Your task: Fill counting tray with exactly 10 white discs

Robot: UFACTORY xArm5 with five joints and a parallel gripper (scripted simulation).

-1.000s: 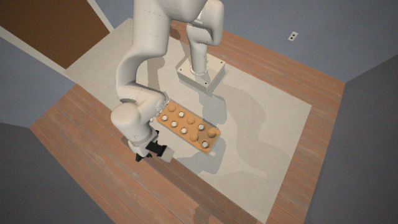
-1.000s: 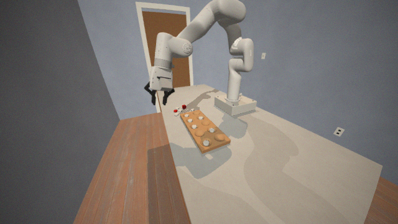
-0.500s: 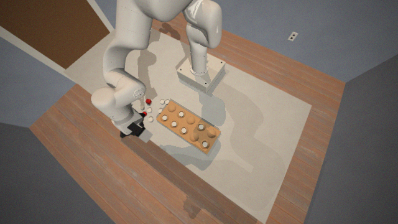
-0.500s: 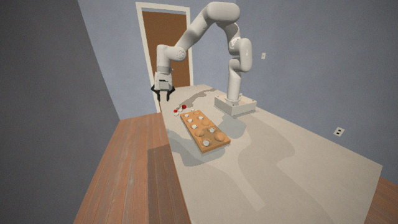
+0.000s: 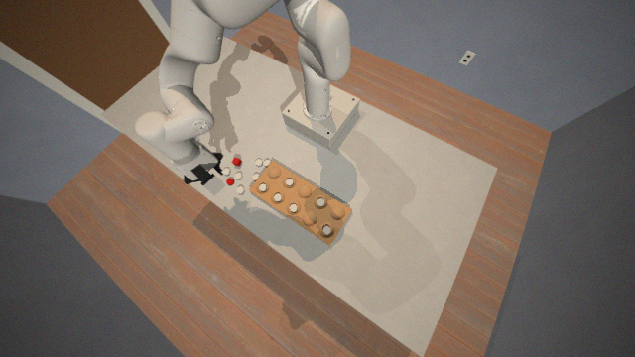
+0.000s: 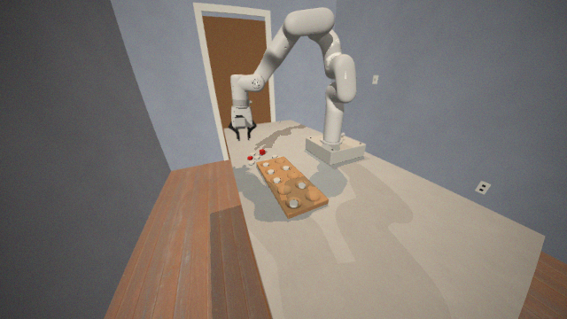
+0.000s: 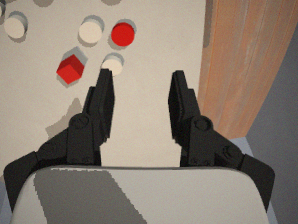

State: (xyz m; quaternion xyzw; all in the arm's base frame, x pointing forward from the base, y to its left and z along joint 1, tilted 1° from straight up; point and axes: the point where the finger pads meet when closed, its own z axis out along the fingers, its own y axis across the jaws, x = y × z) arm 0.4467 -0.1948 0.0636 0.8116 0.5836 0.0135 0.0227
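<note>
My gripper is now 130 mm above the red cube, 110 mm past it and 30 mm to the left of it. Round my hand: red disc 130 mm below, 20 mm behind, 10 mm to the right; then wooden counting tray 290 mm to the left, 130 mm below, 70 mm behind.
</note>
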